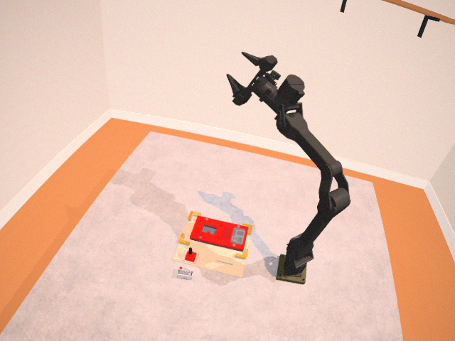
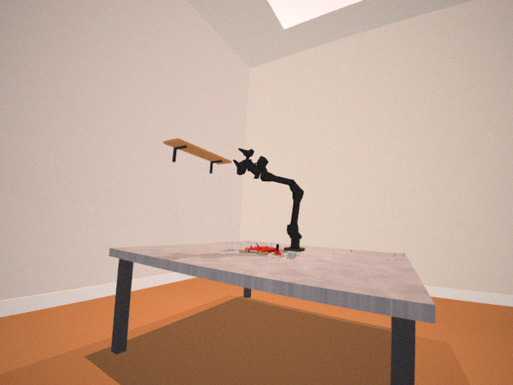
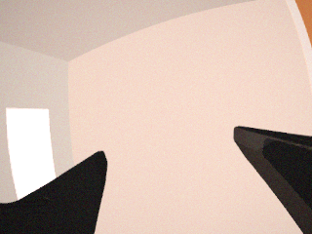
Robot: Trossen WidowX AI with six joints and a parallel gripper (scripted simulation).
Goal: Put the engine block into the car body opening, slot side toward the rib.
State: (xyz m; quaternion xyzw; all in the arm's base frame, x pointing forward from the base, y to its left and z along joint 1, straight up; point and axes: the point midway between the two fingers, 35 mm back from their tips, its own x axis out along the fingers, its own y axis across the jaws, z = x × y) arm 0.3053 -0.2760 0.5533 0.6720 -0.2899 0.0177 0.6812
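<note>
My gripper tip is now 3 cm short of the engine block, 39 cm to the right of it and 57 cm above it.
</note>
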